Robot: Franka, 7 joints.
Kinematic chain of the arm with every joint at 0, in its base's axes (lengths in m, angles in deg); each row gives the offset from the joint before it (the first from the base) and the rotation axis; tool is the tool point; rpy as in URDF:
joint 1: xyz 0 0 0.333 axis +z
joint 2: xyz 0 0 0 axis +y
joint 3: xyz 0 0 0.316 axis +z
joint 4: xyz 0.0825 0 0 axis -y
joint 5: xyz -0.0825 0 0.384 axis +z
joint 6: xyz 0 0 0 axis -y
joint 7: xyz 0.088 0 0 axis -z
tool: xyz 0 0 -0.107 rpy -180 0 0
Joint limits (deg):
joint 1: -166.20..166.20
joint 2: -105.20..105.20
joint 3: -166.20..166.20
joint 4: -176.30..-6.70
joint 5: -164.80..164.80
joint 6: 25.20..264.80
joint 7: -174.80..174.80
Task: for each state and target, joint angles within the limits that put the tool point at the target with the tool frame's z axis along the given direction. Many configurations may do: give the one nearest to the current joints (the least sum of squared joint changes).
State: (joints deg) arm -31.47 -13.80 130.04 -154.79 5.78 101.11 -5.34
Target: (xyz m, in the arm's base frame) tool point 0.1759 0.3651 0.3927 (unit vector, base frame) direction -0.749 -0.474 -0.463
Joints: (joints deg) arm -50.63 6.50 108.77 -124.98 21.45 66.60 -5.34
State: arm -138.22 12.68 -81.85 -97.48 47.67 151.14 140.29
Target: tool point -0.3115 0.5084 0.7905 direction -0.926 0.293 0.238
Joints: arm -135.62 -23.02 -80.44 -82.61 77.66 158.12 140.29
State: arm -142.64 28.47 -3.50 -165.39 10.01 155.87 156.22
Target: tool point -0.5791 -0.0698 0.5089 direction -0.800 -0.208 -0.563
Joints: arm -153.75 0.26 -14.08 -121.70 41.10 176.91 156.22
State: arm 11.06 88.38 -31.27 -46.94 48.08 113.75 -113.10
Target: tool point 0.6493 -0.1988 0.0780 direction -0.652 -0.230 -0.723
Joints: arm 16.19 79.59 -51.71 -63.60 25.84 89.60 -113.10
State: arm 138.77 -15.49 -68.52 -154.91 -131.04 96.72 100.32
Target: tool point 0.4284 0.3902 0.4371 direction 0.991 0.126 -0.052
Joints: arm 140.58 -31.59 -87.14 -124.75 -135.36 113.05 100.32
